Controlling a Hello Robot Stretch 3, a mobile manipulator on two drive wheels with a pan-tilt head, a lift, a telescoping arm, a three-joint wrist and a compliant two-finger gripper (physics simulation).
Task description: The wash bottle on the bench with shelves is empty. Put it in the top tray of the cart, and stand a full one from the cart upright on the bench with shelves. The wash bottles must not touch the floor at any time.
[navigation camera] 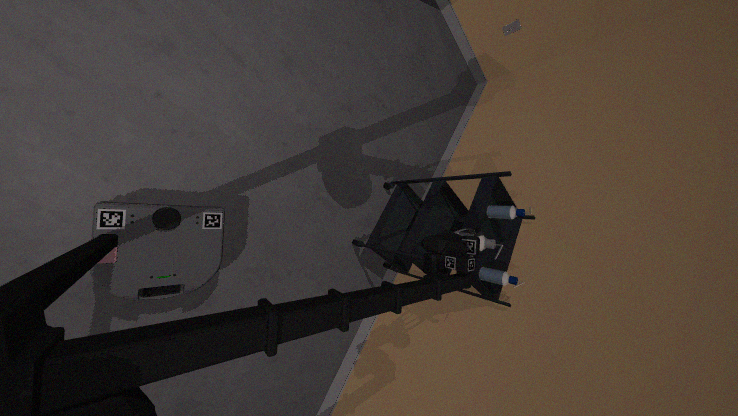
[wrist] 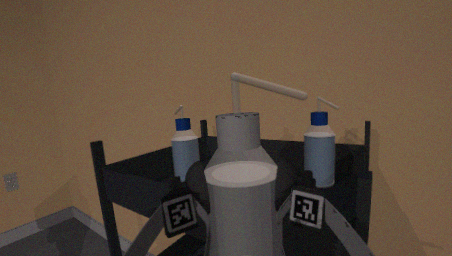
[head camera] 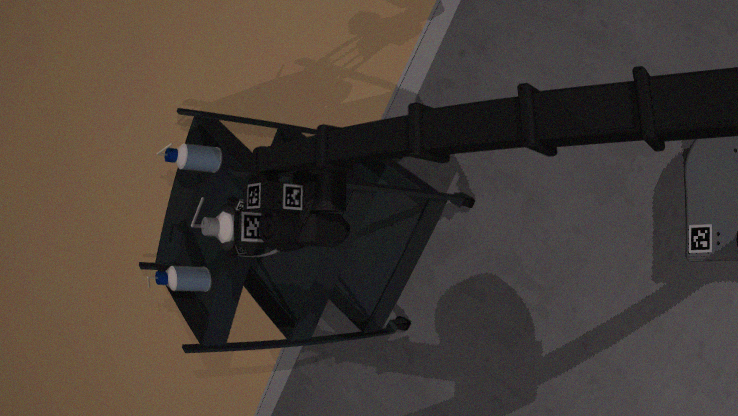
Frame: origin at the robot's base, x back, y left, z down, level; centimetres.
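Seen in the pictures: gripper, fingertip midpoint: [navigation camera: 480, 242] [wrist: 241, 177] [head camera: 225, 227]; robot's base at its link origin: [navigation camera: 166, 217].
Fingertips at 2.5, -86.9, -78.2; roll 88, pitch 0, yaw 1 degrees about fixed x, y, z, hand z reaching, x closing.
Pixels of each thing's middle, then the offset from my fingertips to it, as dx, dy, dz. "*": a spot on its surface instead.
- grey-capped wash bottle at the middle of its body: [wrist: 254, 188] [head camera: 231, 222] [navigation camera: 476, 245] +1.0, +1.5, +0.3
- cart's top tray at a spot on its surface: [wrist: 132, 187] [head camera: 218, 313] * -18.3, -16.9, +7.5
A grey-capped wash bottle [head camera: 219, 227] [navigation camera: 485, 242] [wrist: 240, 215] is upright between the fingers of my gripper [head camera: 238, 227] [navigation camera: 472, 247] [wrist: 241, 177], which is shut on it. It is over the cart's top tray [head camera: 217, 315] [navigation camera: 490, 188] [wrist: 132, 187]; its base is hidden, so I cannot tell whether it touches the tray. Two blue-capped wash bottles with light blue bodies stand upright on that tray: one [head camera: 191, 278] [navigation camera: 501, 211] [wrist: 185, 152] left of the held bottle in the wrist view, the other [head camera: 198, 158] [navigation camera: 493, 275] [wrist: 320, 155] right of it. The bench with shelves does not show.
The dark cart has corner posts [wrist: 102, 195] rising above the top tray and lower trays beneath. A tan wall stands behind it. My extended arm [head camera: 465, 121] [navigation camera: 310, 315] reaches across the grey floor to the cart. My base [navigation camera: 170, 248] stands on the floor, away from the cart.
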